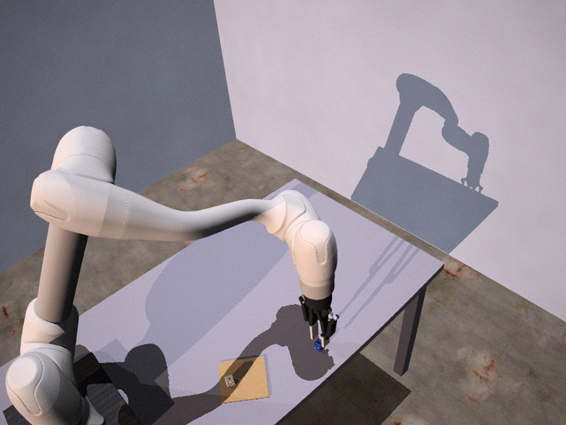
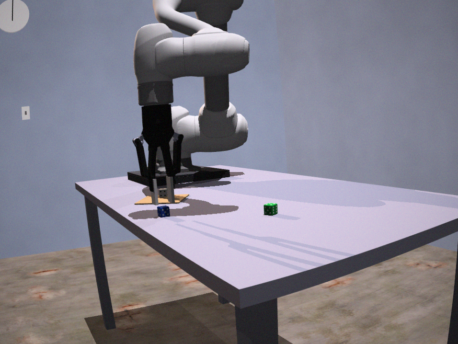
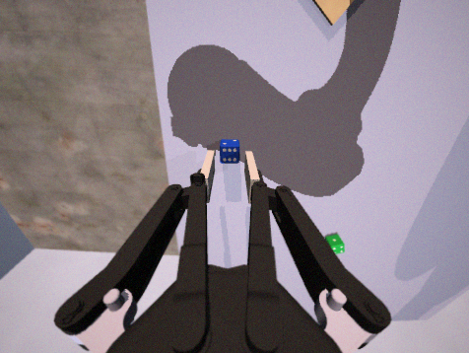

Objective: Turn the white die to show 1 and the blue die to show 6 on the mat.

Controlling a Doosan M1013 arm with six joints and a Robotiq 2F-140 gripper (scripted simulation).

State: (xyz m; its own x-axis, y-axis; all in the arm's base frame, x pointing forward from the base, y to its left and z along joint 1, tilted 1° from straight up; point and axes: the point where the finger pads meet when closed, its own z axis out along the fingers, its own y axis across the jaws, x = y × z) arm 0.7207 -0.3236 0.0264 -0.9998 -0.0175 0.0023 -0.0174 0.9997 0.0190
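Right now my hand is 5 cm above the blue die. Round my hand: green die: 17 cm ahead, 21 cm to the left, 5 cm below; white die: 28 cm behind, 10 cm to the left, 5 cm below; tan mat: 24 cm behind, 9 cm to the left, 6 cm below.
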